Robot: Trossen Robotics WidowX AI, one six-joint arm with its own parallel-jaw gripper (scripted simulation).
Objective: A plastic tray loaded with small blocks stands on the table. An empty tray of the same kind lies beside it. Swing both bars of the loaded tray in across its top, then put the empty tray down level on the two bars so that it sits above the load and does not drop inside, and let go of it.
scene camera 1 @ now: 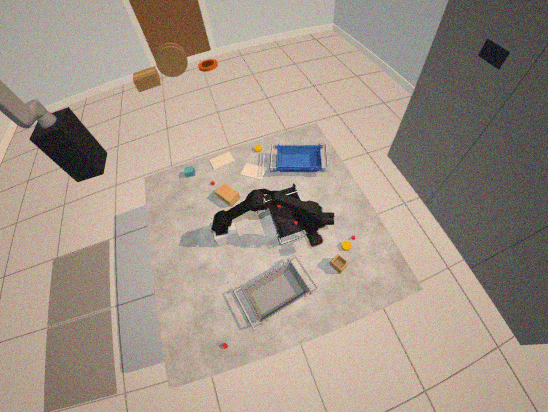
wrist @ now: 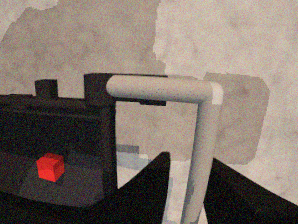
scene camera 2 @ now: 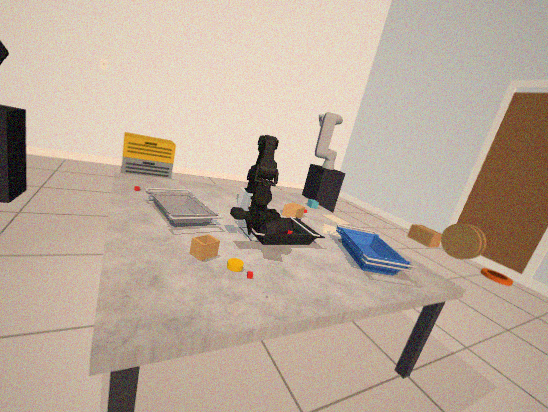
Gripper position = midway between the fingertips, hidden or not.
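My gripper (scene camera 2: 251, 234), (wrist: 184, 160): visible. Grey tray (scene camera 1: 277, 290), (scene camera 2: 182, 209): visible. In the wrist view, the tray out of frame.
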